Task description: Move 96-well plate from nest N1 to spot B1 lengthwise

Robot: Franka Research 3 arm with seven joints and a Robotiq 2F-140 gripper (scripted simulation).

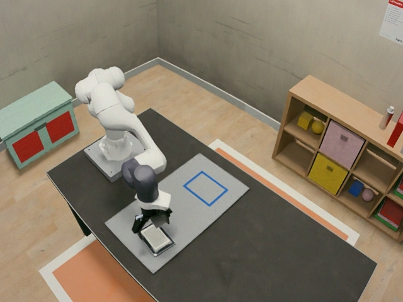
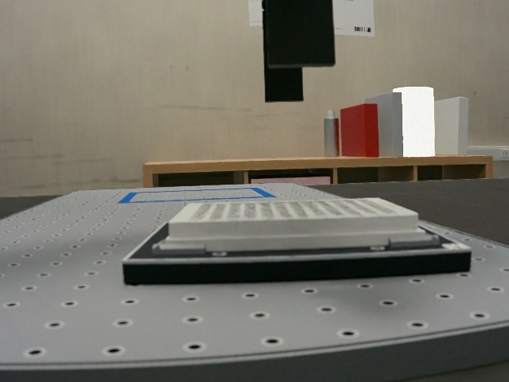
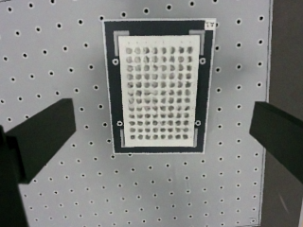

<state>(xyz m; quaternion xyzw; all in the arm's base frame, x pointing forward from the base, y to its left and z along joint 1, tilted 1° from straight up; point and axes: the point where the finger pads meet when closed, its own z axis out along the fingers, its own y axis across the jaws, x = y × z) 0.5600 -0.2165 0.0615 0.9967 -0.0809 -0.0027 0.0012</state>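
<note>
Right now my hand is 80 mm above the white 96-well plate. The rest, counted from my hand: dark plate nest: 100 mm below.
</note>
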